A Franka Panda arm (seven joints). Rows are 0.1 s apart.
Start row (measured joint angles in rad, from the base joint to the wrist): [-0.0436, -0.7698, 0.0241, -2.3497, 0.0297, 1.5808, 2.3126]
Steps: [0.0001, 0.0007, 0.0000, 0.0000, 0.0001, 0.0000, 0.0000]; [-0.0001, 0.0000, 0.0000, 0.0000, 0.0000, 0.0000, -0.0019]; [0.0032, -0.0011, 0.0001, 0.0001, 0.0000, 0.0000, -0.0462]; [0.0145, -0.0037, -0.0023, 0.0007, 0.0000, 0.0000, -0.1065]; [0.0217, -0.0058, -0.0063, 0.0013, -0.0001, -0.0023, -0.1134]
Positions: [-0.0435, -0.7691, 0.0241, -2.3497, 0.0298, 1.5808, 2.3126]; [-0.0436, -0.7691, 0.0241, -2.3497, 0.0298, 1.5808, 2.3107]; [-0.0404, -0.7702, 0.0242, -2.3496, 0.0298, 1.5808, 2.2645]; [-0.0259, -0.7739, 0.0219, -2.3489, 0.0298, 1.5808, 2.1580]; [-0.0042, -0.7797, 0.0156, -2.3476, 0.0297, 1.5785, 2.0446]
